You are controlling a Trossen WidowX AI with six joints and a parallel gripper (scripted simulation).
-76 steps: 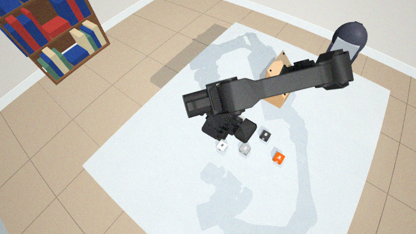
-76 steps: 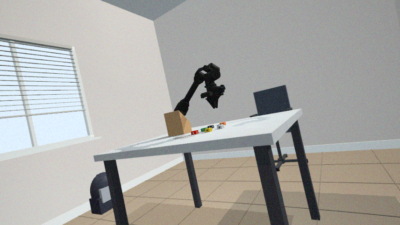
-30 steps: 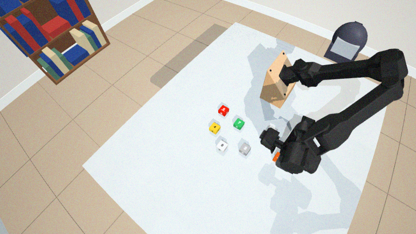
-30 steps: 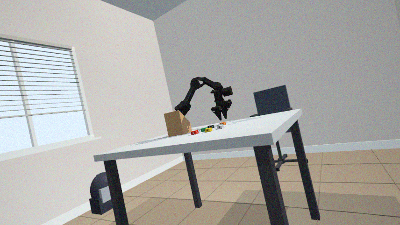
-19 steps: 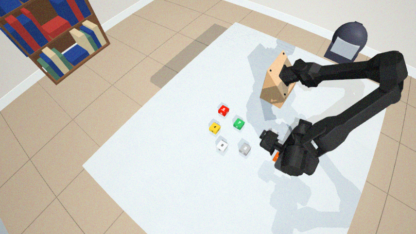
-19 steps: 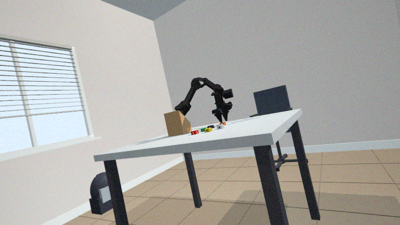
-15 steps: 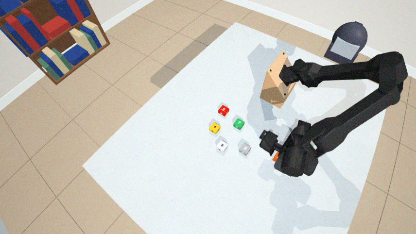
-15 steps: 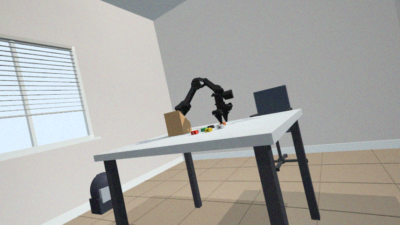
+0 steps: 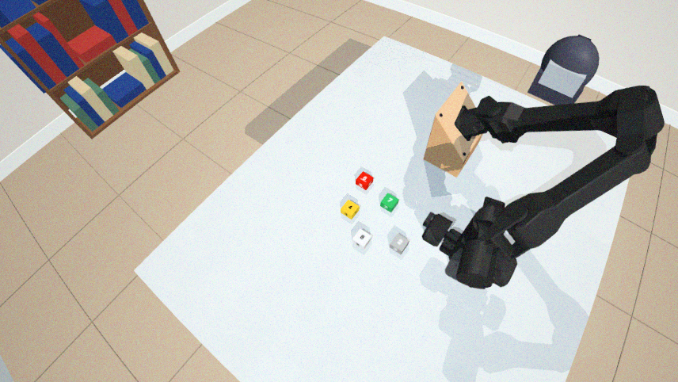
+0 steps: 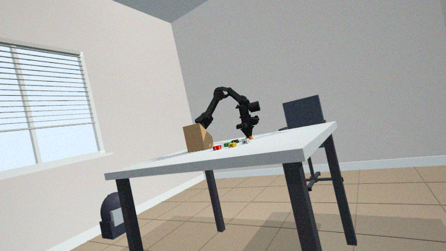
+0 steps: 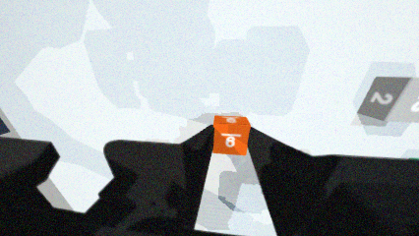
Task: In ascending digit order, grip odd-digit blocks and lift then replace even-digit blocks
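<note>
Now: gripper tip 1 cm past the orange block. Round my gripper tip: black block: 9 cm to the right, 7 cm behind; then green block marked 7: 20 cm to the right, 7 cm behind; then grey block marked 2: 13 cm to the right, 2 cm ahead.
</note>
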